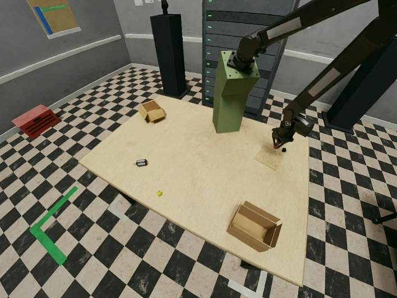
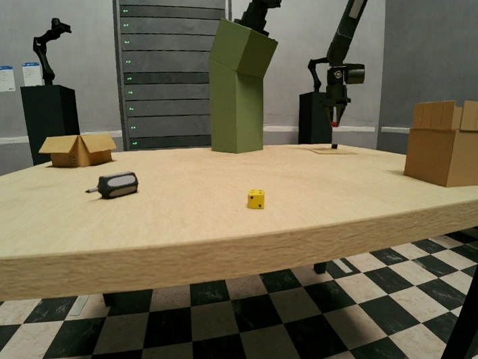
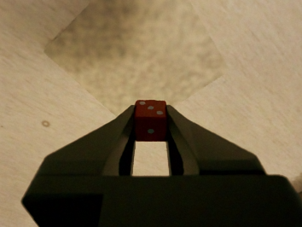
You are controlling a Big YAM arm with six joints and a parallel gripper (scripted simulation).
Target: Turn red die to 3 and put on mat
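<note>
Now: hand 10 cm above the tan mat and 1 cm past it. The rest, counted from my hand: cardboard box (44 cm ahead, 4 cm to the right, 4 cm below); black die (10 cm below, 9 cm behind, 8 cm to the left); red die (right at my hand).
</note>
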